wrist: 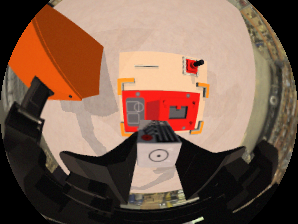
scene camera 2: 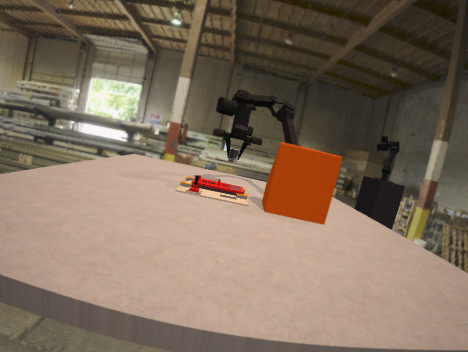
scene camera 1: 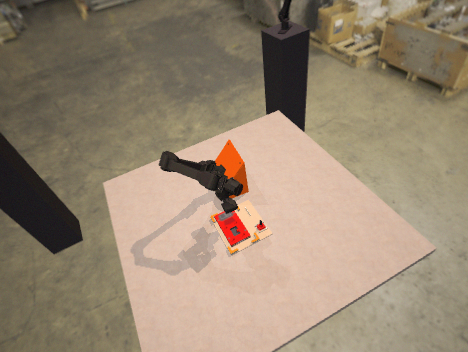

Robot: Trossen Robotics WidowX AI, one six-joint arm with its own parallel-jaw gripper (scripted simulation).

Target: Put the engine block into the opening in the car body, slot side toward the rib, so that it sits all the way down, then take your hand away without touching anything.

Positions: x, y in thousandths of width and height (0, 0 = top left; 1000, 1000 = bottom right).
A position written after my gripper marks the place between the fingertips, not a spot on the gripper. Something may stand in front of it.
My gripper (scene camera 2: 499, 450) carries an engine block (wrist: 532, 654). I also see a red car body (wrist: 602, 484).
My gripper is seen too in the wrist view (wrist: 518, 605).
